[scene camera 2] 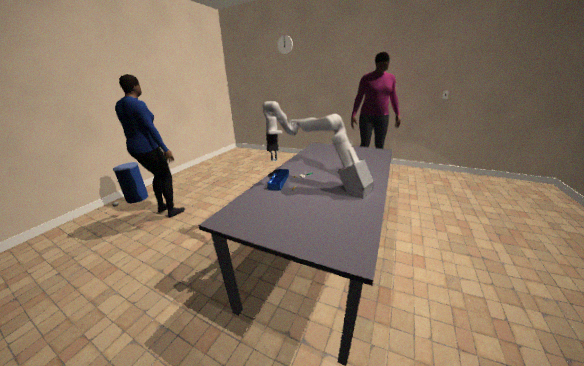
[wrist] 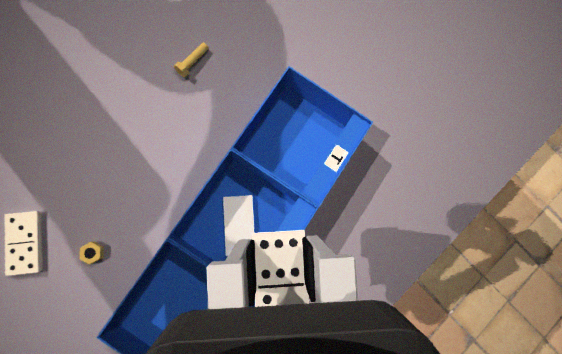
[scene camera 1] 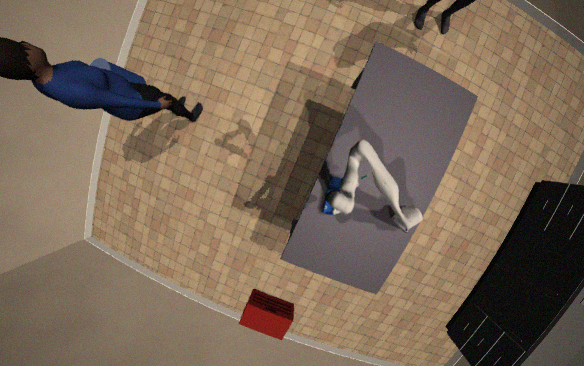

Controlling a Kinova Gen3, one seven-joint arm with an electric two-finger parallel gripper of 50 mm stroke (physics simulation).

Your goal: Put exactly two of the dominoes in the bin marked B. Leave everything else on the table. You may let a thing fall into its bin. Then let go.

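Places are measured from the arm's base along level axes (x up, y left, z back), in centimetres.
Where they show: gripper, fingertip midpoint: (scene camera 2: 274, 160) (wrist: 279, 260); arm's base, link origin: (scene camera 2: 350, 164).
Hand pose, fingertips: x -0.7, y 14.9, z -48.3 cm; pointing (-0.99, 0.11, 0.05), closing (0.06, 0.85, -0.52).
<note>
Things, the pixels of their top centre, and the offset from my fingertips. "spot": a spot on its surface instead. Level surfaces: height alone.
- white domino, top centre: (wrist: 281, 286) dx +0.6, dy -0.6, dz -1.0 cm
- blue three-compartment bin, top centre: (wrist: 244, 222) (scene camera 1: 333, 196) (scene camera 2: 278, 175) dx -10.9, dy -0.3, dz +2.8 cm
- plain white block, top centre: (wrist: 239, 225) dx -14.2, dy -0.8, dz +2.9 cm
- label T, surface spot: (wrist: 336, 158) spot: dx -11.3, dy +8.7, dz +2.9 cm
- yellow bolt, top centre: (wrist: 191, 54) dx -14.2, dy +4.2, dz +18.0 cm
- yellow hex nut, top centre: (wrist: 89, 253) dx -14.7, dy -12.2, dz +8.0 cm
- small green thing, top centre: (scene camera 1: 364, 177) (scene camera 2: 310, 173) dx -14.5, dy -22.7, dz +14.9 cm
- table, surface height: dx -15.6 cm
My gripper (scene camera 2: 273, 159) (wrist: 279, 260) is shut on a white domino (wrist: 280, 255) with black pips. It holds it above the blue three-compartment bin (scene camera 1: 335, 183) (scene camera 2: 275, 186) (wrist: 320, 97), over the middle compartment's side in the wrist view. A plain white block (wrist: 238, 217), perhaps a domino with its blank side showing, is in the middle compartment, partly hidden by the gripper. The upper compartment carries a label T (wrist: 336, 158); no B label can be read. Another domino (wrist: 22, 243) lies face up on the table, left of the bin.
A yellow bolt (wrist: 192, 60) and a yellow hex nut (wrist: 91, 252) lie left of the bin. A small green thing (scene camera 1: 364, 177) (scene camera 2: 309, 174) lies on the table (scene camera 1: 415, 100) (scene camera 2: 300, 225). The bin is near the table edge. A person in blue (scene camera 1: 80, 85) (scene camera 2: 142, 120) stands beyond that edge.
</note>
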